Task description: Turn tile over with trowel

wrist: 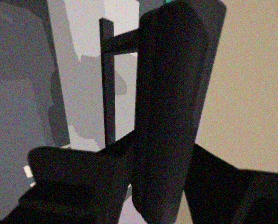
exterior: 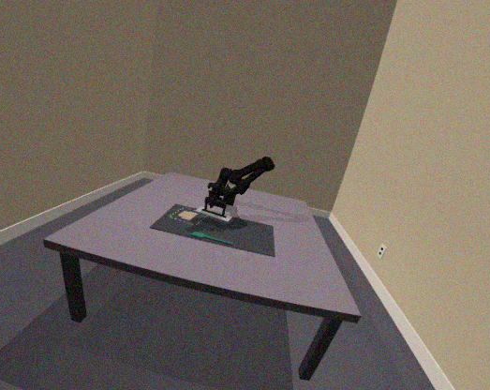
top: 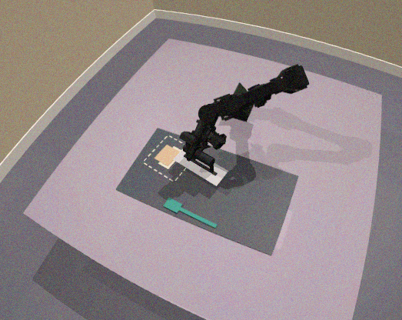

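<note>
Now: the dark mat 120 mm below my gripper tip, 70 mm to the left of it and 10 mm ahead of it. The rest, counted from my gripper tip: teal flat tool: 150 mm ahead, 100 mm below, 50 mm to the left; tan square tile: 130 mm to the right, 80 mm below, 30 mm behind.
</note>
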